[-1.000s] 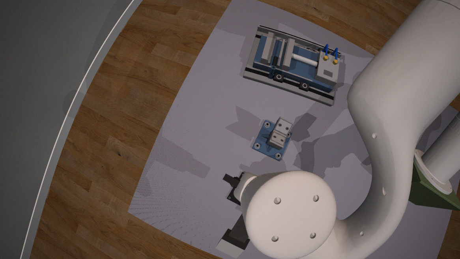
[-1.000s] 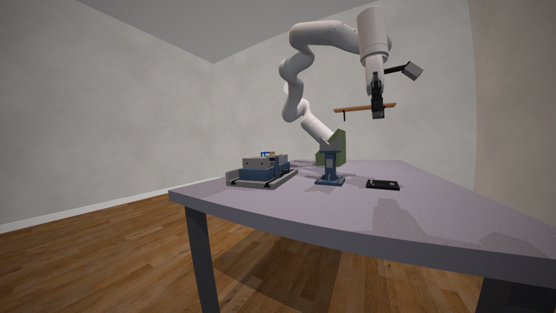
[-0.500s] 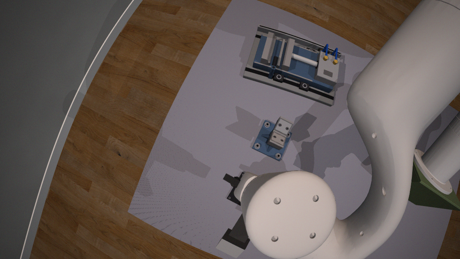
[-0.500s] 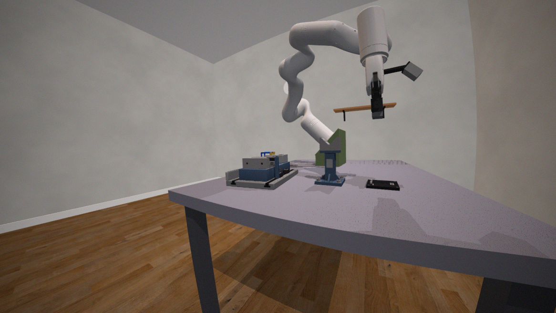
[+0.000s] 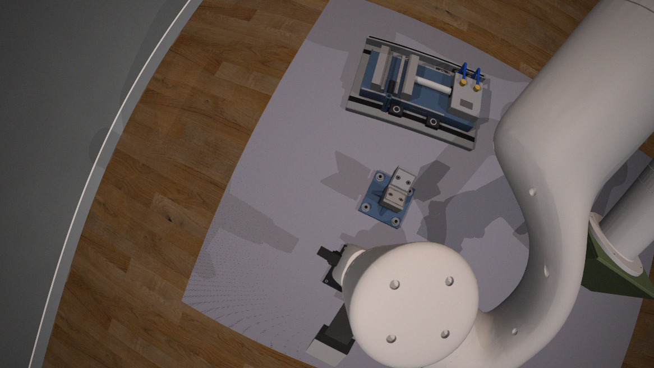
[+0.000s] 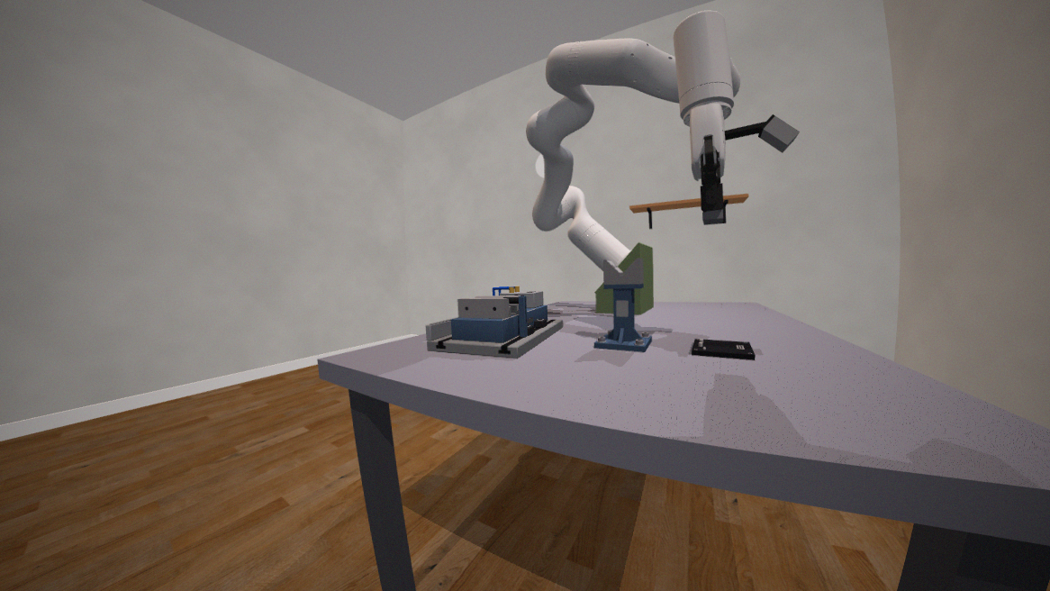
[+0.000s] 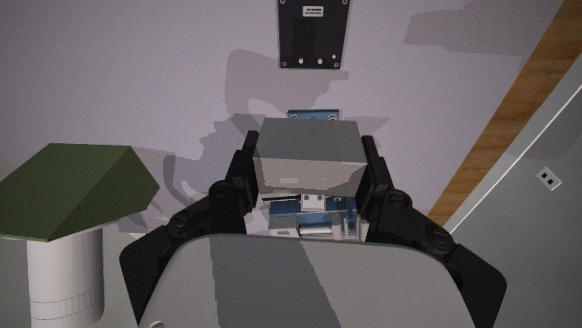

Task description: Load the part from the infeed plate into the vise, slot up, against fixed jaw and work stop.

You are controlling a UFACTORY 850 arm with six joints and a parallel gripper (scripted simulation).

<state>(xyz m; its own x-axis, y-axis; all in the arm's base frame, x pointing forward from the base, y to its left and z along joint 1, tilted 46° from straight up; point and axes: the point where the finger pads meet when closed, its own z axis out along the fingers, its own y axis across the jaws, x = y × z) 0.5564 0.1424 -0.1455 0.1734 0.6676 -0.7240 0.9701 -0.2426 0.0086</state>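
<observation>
Right now my hand is 1 cm to the left of the part and 1 cm above it. From my hand the other things lie so: moving jaw: 40 cm to the right, 17 cm below, 2 cm ahead; then work stop: 35 cm to the right, 16 cm below, 5 cm ahead; then black infeed plate: 24 cm below, 1 cm to the left.
</observation>
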